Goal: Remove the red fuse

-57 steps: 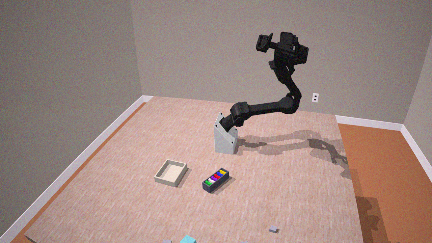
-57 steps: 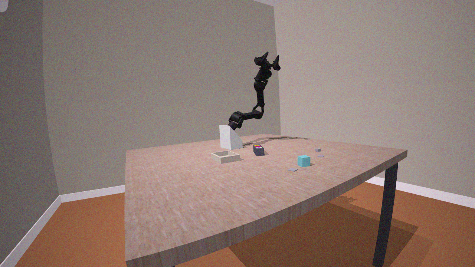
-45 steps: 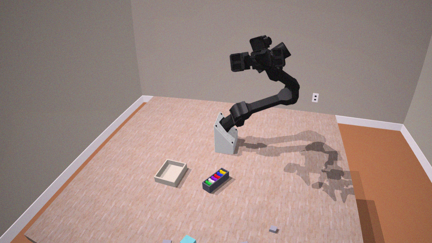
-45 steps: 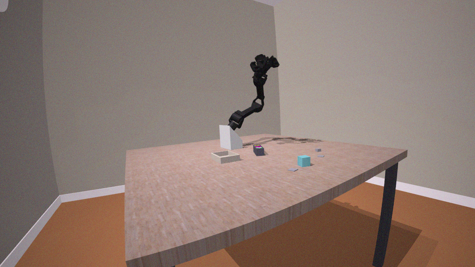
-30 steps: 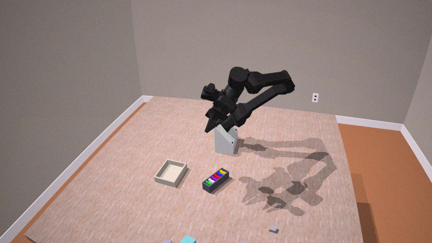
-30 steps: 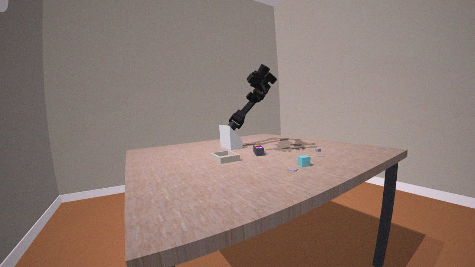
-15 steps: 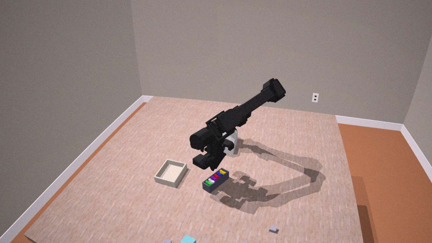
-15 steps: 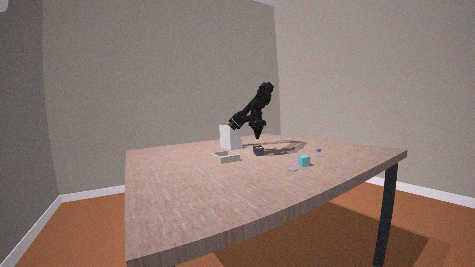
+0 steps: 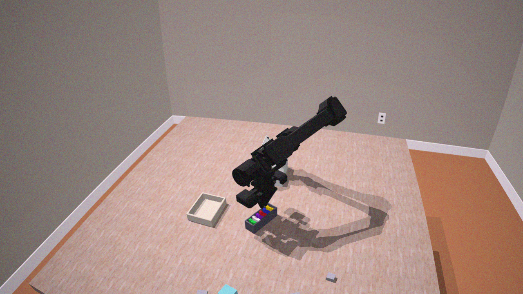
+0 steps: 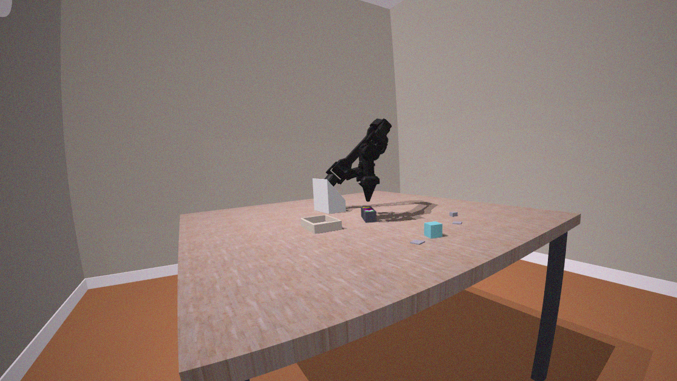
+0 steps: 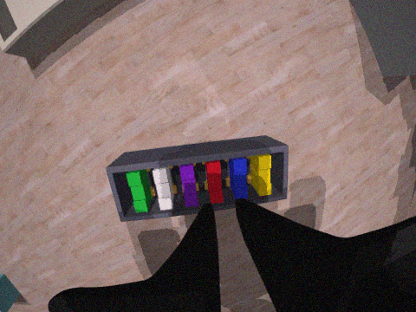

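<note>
Right now my gripper tip is 4 cm above the red fuse. From my gripper tip the other things lie so: cyan cube (34 cm ahead, 5 cm below, 2 cm to the left); beige tray (21 cm to the right, 7 cm below, 3 cm ahead).
</note>
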